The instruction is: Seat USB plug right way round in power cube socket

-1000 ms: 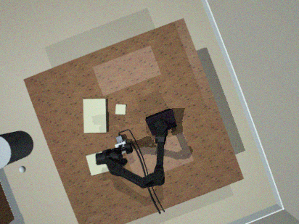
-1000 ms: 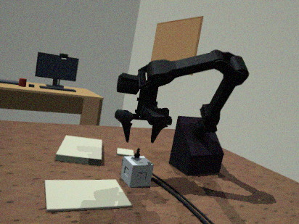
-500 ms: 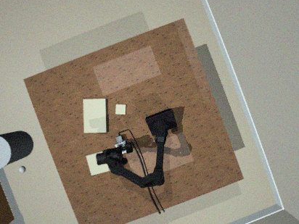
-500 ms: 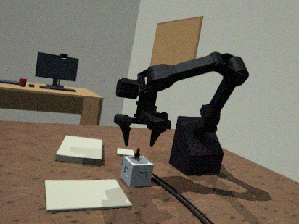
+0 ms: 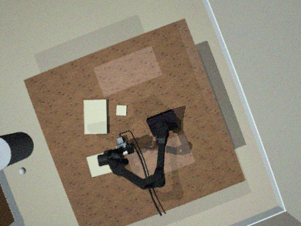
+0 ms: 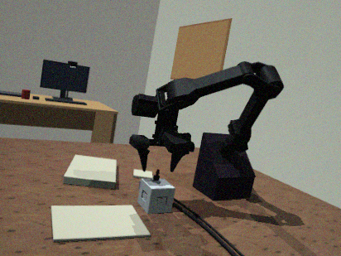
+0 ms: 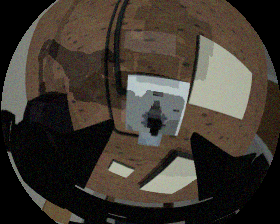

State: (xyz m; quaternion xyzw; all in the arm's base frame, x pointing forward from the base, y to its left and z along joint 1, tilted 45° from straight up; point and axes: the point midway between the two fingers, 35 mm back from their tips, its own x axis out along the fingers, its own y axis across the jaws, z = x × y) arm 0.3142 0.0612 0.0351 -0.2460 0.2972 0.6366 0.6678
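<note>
The USB plug lies 20 mm below my gripper tip. Also, from my gripper tip: thin cream sheet (190 mm ahead, 70 mm to the left, 100 mm below); then cream tile (80 mm behind, 250 mm to the right, 100 mm below); then thick cream slab (110 mm ahead, 270 mm to the right, 90 mm below).
</note>
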